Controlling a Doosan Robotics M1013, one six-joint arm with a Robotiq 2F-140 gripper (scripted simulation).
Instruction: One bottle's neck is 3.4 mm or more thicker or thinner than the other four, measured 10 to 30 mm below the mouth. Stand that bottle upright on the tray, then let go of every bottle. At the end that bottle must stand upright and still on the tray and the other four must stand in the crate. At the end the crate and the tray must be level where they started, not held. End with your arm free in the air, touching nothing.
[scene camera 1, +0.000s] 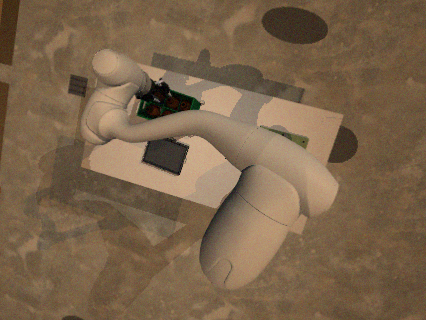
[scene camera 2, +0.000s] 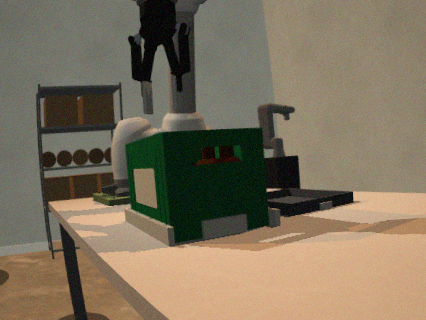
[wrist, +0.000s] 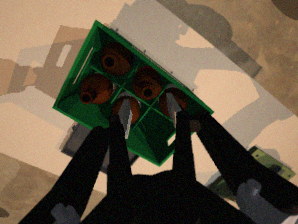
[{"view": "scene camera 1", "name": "dark tray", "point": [166, 154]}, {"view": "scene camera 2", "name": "gripper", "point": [162, 111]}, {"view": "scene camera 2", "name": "dark tray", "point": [294, 201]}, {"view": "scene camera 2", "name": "green crate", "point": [163, 185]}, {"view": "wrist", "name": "gripper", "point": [148, 104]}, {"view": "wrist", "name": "green crate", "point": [148, 136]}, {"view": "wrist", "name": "brown bottle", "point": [147, 80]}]
